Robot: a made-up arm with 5 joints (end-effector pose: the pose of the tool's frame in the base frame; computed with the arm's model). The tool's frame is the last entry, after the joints.
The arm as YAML. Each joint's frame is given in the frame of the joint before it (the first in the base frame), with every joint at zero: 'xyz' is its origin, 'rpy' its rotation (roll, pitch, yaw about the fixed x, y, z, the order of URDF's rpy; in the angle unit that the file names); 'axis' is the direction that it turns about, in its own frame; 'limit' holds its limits. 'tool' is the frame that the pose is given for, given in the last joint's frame.
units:
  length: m
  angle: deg
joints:
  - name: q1
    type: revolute
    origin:
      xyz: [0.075, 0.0, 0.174]
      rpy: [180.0, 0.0, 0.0]
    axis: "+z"
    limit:
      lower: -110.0
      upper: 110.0
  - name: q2
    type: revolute
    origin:
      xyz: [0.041, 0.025, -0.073]
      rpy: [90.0, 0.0, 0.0]
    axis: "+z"
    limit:
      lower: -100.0
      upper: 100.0
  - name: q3
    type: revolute
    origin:
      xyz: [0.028, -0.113, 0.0]
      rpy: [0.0, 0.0, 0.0]
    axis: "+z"
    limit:
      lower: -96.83
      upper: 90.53
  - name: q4
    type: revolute
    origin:
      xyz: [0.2, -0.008, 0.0]
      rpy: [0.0, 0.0, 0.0]
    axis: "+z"
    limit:
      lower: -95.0
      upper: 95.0
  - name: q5
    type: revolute
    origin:
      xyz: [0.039, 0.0, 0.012]
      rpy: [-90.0, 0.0, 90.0]
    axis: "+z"
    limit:
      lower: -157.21
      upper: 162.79
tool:
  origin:
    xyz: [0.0, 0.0, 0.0]
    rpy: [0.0, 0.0, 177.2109]
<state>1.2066 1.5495 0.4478 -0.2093 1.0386</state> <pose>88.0 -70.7 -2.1 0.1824 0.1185 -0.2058</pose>
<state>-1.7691 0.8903 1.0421 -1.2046 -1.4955</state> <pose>65.6 112.7 80.5 0.8428 -0.0199 0.2160</pose>
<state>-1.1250 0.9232 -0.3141 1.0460 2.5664</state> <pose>221.8 277.1 146.1 0.0493 -0.0684 -2.6422</pose>
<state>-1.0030 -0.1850 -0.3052 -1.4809 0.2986</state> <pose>196.3 166.0 500.4 3.0373 0.3872 -2.4090</pose>
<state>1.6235 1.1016 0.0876 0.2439 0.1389</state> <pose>49.3 -240.7 51.9 -0.0125 -0.1371 -1.5324</pose>
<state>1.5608 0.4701 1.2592 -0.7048 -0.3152</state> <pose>63.1 -113.9 103.0 0.2131 -0.5069 -1.9801</pose>
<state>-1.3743 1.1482 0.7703 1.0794 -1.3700</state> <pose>98.7 52.7 71.5 -1.4254 0.1505 -0.1745</pose>
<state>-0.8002 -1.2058 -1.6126 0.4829 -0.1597</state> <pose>-106.4 -205.5 397.6 -2.9457 0.7441 -2.0563</pose>
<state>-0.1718 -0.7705 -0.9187 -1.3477 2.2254</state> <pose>-9.5 -27.8 549.3 1.6979 -0.6021 1.6703</pose>
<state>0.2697 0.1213 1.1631 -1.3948 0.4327</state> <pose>250.2 -61.9 170.5 -1.8585 -1.1720 1.5673</pose>
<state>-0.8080 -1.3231 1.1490 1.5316 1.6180</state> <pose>182.6 93.8 306.3 -0.2133 -0.0003 2.3774</pose>
